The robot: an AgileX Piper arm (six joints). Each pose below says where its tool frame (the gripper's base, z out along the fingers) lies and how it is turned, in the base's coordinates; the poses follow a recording.
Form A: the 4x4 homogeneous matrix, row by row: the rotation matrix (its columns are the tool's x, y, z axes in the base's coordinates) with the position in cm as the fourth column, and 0 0 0 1 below. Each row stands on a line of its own.
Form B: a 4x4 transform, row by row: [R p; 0 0 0 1], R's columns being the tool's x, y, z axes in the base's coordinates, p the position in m. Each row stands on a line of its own. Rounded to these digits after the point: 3 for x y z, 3 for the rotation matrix.
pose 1, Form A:
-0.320, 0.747, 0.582, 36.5
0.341, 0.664, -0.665, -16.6
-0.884, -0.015, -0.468, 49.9
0, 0, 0, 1
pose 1, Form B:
-0.320, 0.747, 0.582, 0.365
0.341, 0.664, -0.665, -0.166
-0.884, -0.015, -0.468, 0.499
0, 0, 0, 1

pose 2, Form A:
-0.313, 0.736, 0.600, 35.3
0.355, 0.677, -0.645, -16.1
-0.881, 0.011, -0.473, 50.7
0, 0, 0, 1
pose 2, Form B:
-0.313, 0.736, 0.600, 0.353
0.355, 0.677, -0.645, -0.161
-0.881, 0.011, -0.473, 0.507
0, 0, 0, 1

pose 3, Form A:
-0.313, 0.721, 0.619, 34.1
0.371, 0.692, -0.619, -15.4
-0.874, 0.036, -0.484, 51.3
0, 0, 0, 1
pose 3, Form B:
-0.313, 0.721, 0.619, 0.341
0.371, 0.692, -0.619, -0.154
-0.874, 0.036, -0.484, 0.513
0, 0, 0, 1

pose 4, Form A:
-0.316, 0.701, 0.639, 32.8
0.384, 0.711, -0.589, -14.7
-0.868, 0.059, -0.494, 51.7
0, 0, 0, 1
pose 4, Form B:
-0.316, 0.701, 0.639, 0.328
0.384, 0.711, -0.589, -0.147
-0.868, 0.059, -0.494, 0.517
0, 0, 0, 1

